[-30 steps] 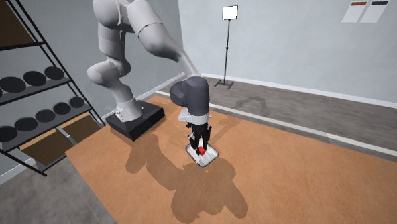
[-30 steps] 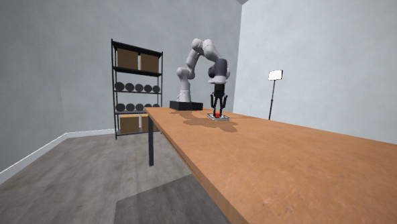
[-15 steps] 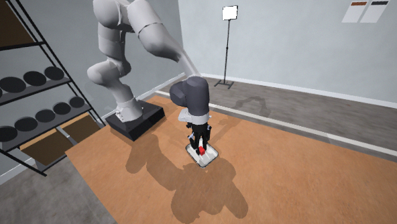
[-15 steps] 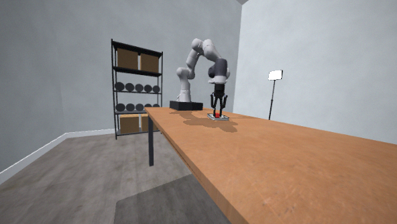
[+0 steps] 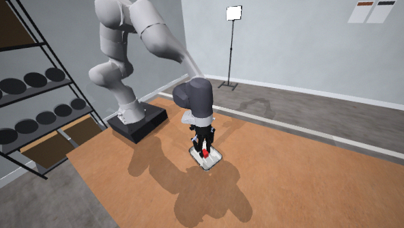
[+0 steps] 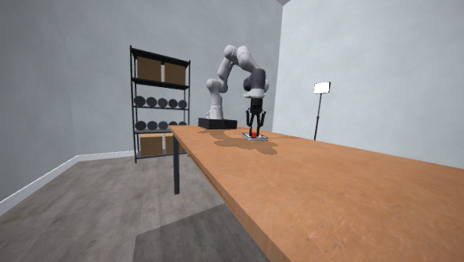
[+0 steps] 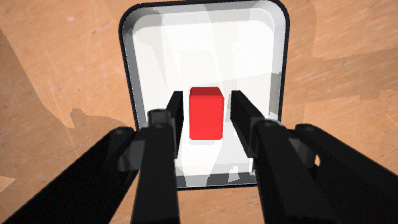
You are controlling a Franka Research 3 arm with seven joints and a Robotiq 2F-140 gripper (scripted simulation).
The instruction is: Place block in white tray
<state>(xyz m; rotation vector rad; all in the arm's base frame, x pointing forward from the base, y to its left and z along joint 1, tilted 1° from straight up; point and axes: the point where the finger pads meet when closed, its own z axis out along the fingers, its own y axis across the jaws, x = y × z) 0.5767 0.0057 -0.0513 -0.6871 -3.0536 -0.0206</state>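
The red block lies 20 mm below my hand. The rest, counted from my hand: white tray: 30 mm below.
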